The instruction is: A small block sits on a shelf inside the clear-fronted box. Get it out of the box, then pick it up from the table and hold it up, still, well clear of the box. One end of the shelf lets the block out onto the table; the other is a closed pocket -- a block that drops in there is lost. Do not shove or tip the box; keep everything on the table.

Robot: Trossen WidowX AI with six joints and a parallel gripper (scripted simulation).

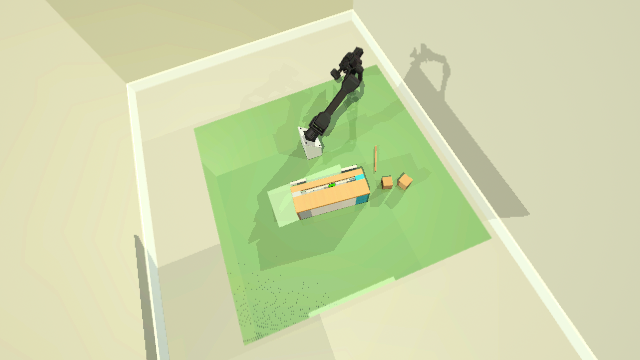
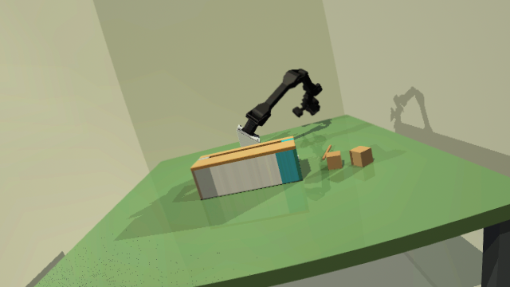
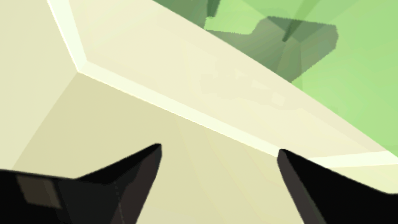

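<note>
Now: gripper tip 820 mm short of the small green block, 280 mm to the left of it and 20 mm below it. Round my gripper tip: thin wooden stick (690 mm ahead, 20 mm to the left, 60 mm below); box (810 mm ahead, 310 mm to the right).
</note>
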